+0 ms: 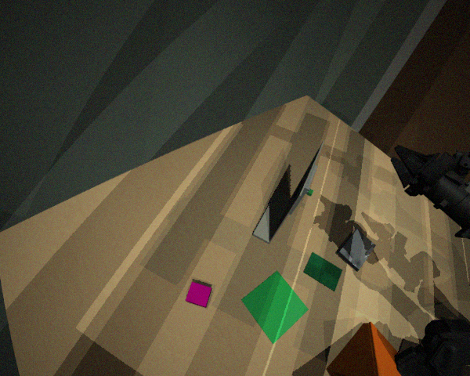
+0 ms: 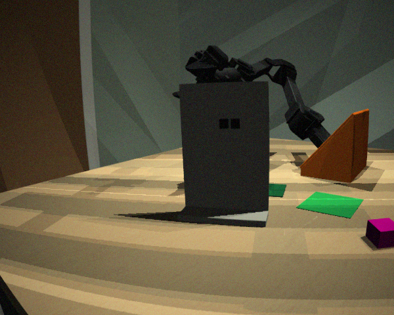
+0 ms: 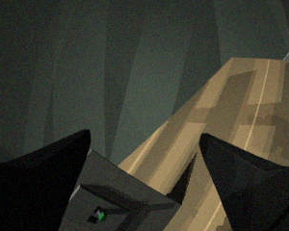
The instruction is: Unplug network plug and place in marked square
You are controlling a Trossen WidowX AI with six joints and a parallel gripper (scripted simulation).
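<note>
Right now my gripper tip is 190 mm to the right of the network plug, 90 mm above it and 60 mm short of it. Round my gripper tip: dark green square (270 mm below, 190 mm to the left, 110 mm behind); then grey block (260 mm below, 120 mm behind, 60 mm to the left); then upright panel (210 mm to the left, 150 mm below, 70 mm ahead).
</note>
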